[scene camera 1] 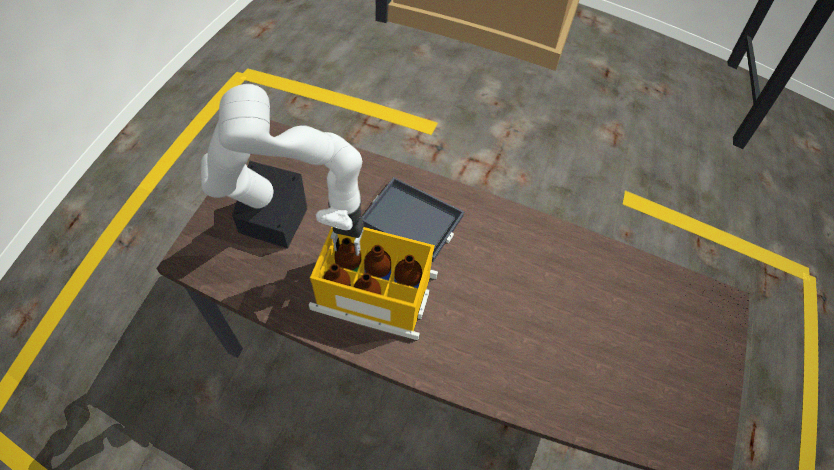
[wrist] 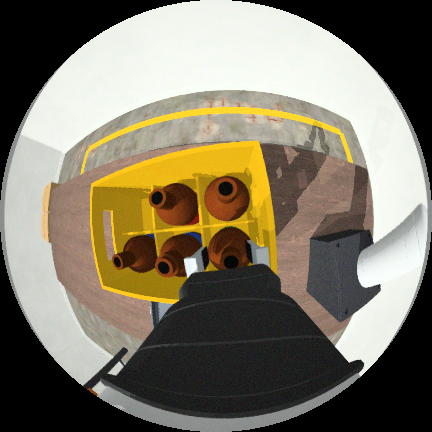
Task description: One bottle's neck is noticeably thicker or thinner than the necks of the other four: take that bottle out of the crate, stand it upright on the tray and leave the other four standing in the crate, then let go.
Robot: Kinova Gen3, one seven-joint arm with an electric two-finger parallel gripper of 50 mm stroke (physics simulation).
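Pixels of known places: gripper, between the fingertips: (scene camera 1: 347, 249) (wrist: 226, 251); arm's base, origin of its link: (scene camera 1: 258, 192) (wrist: 366, 267).
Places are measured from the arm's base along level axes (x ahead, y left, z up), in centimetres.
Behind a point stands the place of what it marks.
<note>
The yellow crate (scene camera 1: 402, 313) {x 54.1, y -13.8, z -1.4 cm} (wrist: 225, 157) {x 34.1, y -16.9, z 1.6 cm} holds five brown bottles, all standing. My gripper (scene camera 1: 347, 251) {x 33.2, y -4.7, z 0.3 cm} (wrist: 226, 251) {x 33.2, y -4.7, z 0.3 cm} is open, its fingers on either side of the neck of the back-left bottle (scene camera 1: 349, 259) {x 34.5, y -6.1, z -1.5 cm} (wrist: 225, 241) {x 33.5, y -5.8, z -0.8 cm}. Beside that are the back-middle bottle (scene camera 1: 377, 262) {x 41.7, y -3.8, z -0.7 cm} (wrist: 181, 250) {x 39.7, y -3.9, z -0.8 cm} and back-right bottle (scene camera 1: 407, 272) {x 50.1, y -2.9, z -0.8 cm} (wrist: 141, 254) {x 47.2, y -1.9, z -1.2 cm}. In front stand the front-left bottle (scene camera 1: 336, 277) {x 34.7, y -13.3, z 0.3 cm} (wrist: 227, 204) {x 33.6, y -10.9, z -0.5 cm} and front-middle bottle (scene camera 1: 367, 284) {x 43.1, y -11.8, z 1.3 cm} (wrist: 177, 205) {x 40.7, y -10.4, z -0.6 cm}. I cannot tell surely which neck differs. The dark tray (scene camera 1: 411, 216) {x 39.8, y 21.5, z -12.8 cm} bears nothing; the crate and gripper hide most of it in the wrist view.
The front-right compartment of the crate holds no bottle. White rails (scene camera 1: 361, 322) {x 43.6, y -17.0, z -11.5 cm} run along the crate's foot on the wooden table (scene camera 1: 554, 326) {x 92.4, y 6.8, z -13.3 cm}. The tray lies close behind the crate. The dark robot base (scene camera 1: 271, 213) {x 6.5, y -3.2, z -2.3 cm} (wrist: 335, 270) {x 11.4, y -0.4, z -1.7 cm} stands to the left in the scene view.
</note>
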